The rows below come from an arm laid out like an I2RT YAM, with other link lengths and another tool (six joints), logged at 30 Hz.
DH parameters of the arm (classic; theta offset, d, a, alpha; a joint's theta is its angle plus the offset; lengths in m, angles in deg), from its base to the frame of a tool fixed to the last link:
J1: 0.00 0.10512 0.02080 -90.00
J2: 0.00 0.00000 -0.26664 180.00
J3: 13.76 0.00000 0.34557 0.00
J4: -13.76 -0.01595 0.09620 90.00
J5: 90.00 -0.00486 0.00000 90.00
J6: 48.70 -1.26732 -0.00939 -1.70
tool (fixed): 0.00 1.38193 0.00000 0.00
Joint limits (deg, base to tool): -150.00..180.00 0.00..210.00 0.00..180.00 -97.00..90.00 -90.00..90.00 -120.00..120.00
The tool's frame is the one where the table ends.
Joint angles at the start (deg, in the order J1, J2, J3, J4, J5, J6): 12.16 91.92 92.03 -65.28 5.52 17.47
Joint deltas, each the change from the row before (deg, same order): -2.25 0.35 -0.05 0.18 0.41 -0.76; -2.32 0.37 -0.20 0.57 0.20 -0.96; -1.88 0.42 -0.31 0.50 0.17 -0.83; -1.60 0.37 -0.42 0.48 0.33 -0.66; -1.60 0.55 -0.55 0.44 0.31 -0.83; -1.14 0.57 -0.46 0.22 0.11 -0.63
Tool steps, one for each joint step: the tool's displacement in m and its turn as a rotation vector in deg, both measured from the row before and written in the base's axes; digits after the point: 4 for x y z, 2 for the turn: 0.0064 -0.0178 -0.0031 -0.73 0.16 -1.73; 0.0066 -0.0182 -0.0038 -0.59 0.01 -1.54; 0.0048 -0.0150 -0.0050 -0.53 0.26 -1.20; 0.0036 -0.0133 -0.0055 -0.60 0.33 -1.14; 0.0030 -0.0134 -0.0080 -0.66 0.72 -0.97; 0.0016 -0.0094 -0.0076 -0.38 0.87 -0.61
